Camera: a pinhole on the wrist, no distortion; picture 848 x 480 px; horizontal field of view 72.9 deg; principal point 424.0 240.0 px. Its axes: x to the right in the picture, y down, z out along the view. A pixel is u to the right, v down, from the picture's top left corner.
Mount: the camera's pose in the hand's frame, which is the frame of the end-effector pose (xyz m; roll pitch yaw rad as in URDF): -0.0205 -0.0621 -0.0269 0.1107 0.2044 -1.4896
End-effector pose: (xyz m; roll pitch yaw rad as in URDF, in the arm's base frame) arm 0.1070 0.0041 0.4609 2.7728 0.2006 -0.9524
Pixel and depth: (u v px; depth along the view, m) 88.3 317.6 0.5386
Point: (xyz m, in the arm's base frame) -0.2330 -0.0914 -0.0063
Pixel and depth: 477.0 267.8 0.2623
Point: 0.1000 0.0995 0.2120
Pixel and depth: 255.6 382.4 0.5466
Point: -0.0773 -0.0602 -0.0583
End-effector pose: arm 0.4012 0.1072 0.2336 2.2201 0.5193 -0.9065
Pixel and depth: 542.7 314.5 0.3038
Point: 0.2302 0.1707 -0.0285
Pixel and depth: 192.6 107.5 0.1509
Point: 0.2657 0.1500 0.1777
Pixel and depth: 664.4 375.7 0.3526
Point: 0.2473 0.1924 -0.1321
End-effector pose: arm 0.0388 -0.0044 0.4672 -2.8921 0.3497 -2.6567
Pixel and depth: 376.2 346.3 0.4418
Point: 0.2397 -0.1407 0.1063
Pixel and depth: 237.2 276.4 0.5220
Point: 0.2942 -0.0192 0.0127
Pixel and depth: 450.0 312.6 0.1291
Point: 0.1281 -0.0880 0.4040
